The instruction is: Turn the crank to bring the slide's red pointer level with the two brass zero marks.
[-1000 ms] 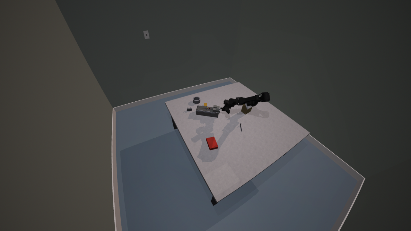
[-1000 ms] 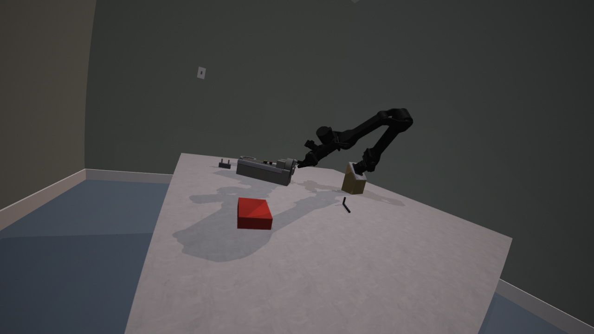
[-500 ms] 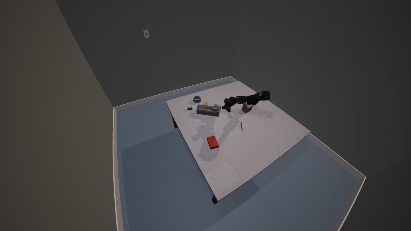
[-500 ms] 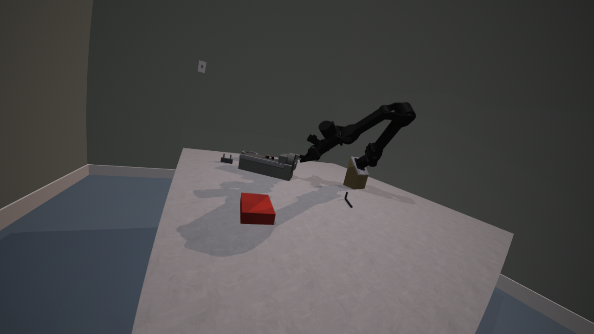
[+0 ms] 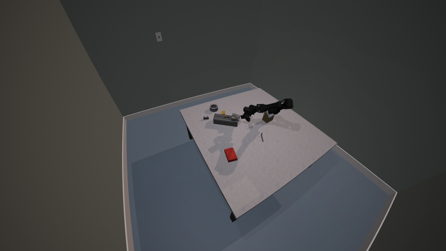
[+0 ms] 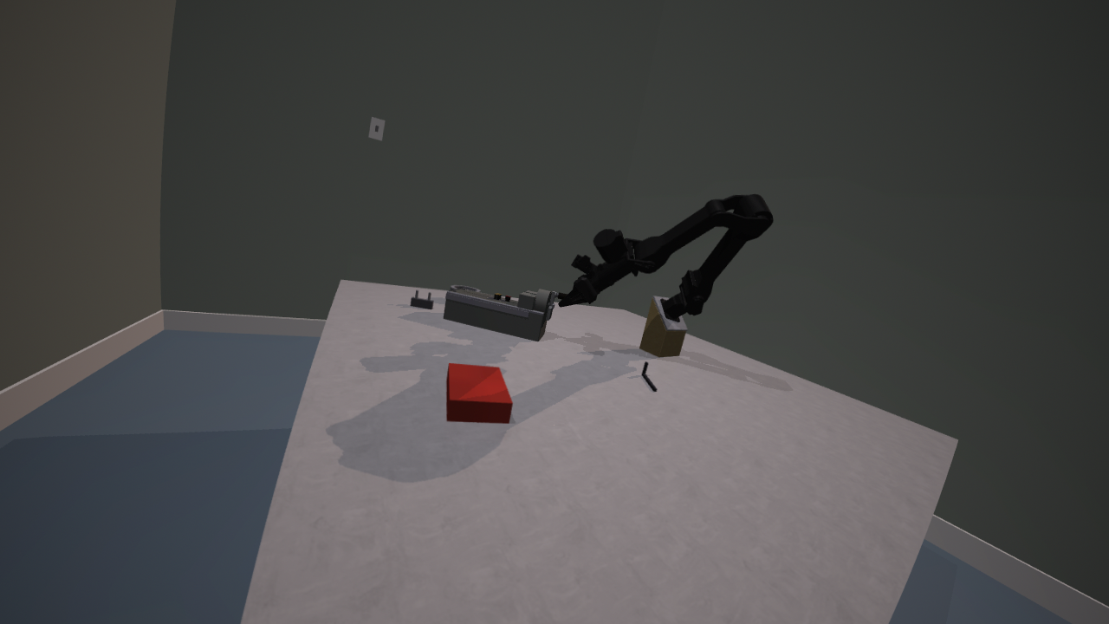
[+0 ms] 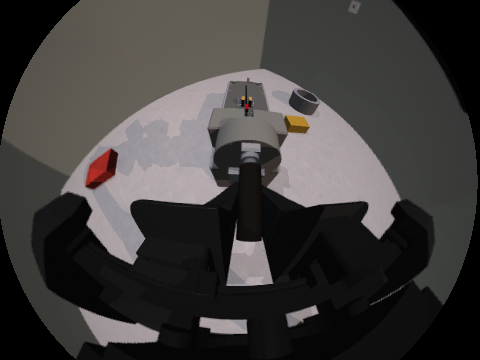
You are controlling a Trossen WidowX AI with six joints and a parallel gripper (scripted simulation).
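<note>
The black crank handle lies 20 mm above my gripper tip, 10 mm to the left of it and 10 mm behind it. Round my gripper tip: yellow block: 240 mm to the right, 80 mm below, 80 mm ahead; then red pointer: 110 mm ahead, 80 mm to the right, 10 mm below; then black bent key: 250 mm to the left, 100 mm behind, 80 mm below.
</note>
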